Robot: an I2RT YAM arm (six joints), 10 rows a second.
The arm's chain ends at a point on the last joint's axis. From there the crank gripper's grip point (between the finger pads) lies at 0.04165 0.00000 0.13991 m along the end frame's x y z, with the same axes.
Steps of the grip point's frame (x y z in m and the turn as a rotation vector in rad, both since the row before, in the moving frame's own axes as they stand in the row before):
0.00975, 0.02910, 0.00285, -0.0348, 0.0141, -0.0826
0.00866, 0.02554, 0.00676, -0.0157, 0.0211, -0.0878
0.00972, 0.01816, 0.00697, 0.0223, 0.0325, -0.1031
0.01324, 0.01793, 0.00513, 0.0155, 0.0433, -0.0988
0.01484, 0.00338, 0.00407, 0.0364, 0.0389, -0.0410
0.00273, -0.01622, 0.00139, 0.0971, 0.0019, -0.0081
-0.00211, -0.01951, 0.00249, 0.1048, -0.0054, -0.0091
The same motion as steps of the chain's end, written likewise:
0.00773, 0.02777, 0.00348, -0.0348, 0.0141, -0.0826
0.00579, 0.02713, 0.00766, -0.0157, 0.0211, -0.0878
0.00559, 0.02578, 0.00848, 0.0223, 0.0325, -0.1031
0.00754, 0.02449, 0.00711, 0.0155, 0.0433, -0.0988
0.00957, 0.01026, 0.00592, 0.0364, 0.0389, -0.0410
0.00252, -0.00232, 0.00214, 0.0971, 0.0019, -0.0081
-0.00129, -0.00449, 0.00305, 0.1048, -0.0054, -0.0091

